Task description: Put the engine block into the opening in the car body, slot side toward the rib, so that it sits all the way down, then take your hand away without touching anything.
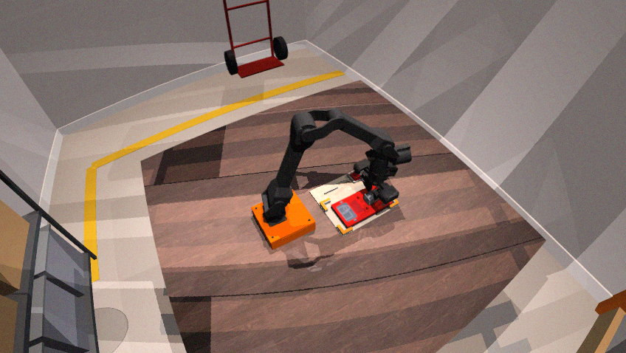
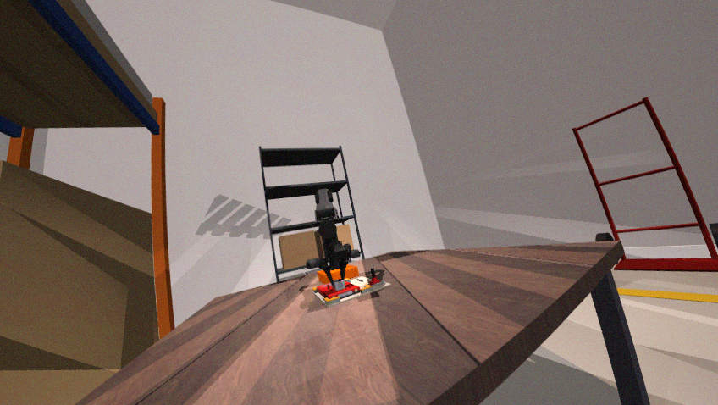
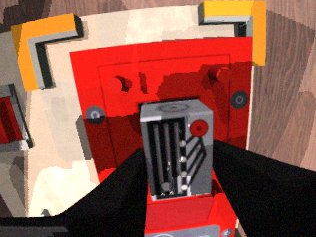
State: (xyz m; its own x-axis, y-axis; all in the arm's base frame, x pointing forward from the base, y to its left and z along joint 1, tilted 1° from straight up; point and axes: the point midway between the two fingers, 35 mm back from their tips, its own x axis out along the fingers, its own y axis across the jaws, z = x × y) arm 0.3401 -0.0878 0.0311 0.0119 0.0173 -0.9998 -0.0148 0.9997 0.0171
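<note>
Now: the engine block 10 mm below my gripper tip.
</note>
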